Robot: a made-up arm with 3 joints. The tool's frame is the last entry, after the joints.
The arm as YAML. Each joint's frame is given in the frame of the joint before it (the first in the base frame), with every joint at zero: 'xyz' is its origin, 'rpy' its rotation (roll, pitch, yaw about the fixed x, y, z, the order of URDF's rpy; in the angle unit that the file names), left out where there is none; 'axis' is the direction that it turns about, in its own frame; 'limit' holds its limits. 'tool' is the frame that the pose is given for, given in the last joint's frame.
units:
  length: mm
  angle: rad
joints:
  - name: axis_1
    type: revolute
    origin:
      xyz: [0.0, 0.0, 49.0]
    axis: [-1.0, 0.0, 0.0]
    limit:
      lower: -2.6
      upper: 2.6
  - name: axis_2
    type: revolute
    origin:
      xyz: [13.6, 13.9, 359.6]
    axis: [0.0, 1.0, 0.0]
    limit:
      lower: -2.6
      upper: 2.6
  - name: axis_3
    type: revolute
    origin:
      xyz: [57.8, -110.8, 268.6]
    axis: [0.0, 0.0, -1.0]
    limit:
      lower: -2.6
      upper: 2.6
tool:
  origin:
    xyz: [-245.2, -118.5, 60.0]
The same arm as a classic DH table. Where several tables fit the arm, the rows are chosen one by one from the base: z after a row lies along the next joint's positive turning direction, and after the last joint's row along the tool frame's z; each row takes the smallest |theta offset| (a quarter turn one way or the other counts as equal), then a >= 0, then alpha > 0; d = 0 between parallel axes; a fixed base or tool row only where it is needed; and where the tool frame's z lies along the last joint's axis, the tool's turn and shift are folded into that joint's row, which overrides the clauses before.
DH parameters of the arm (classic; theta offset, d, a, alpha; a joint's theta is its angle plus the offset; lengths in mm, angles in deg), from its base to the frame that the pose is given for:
base (fixed): -90 49 0 90
axis_1: 90 -13.6 359.6 -90
axis_2: 90 -96.9 57.8 -90
axis_3: -25.79 0 -272.3 180
tool (fixed): -25.79 328.6 0 0
Joint limits (deg, base to tool): -148.97..148.97 -148.97..148.97 -148.97..148.97

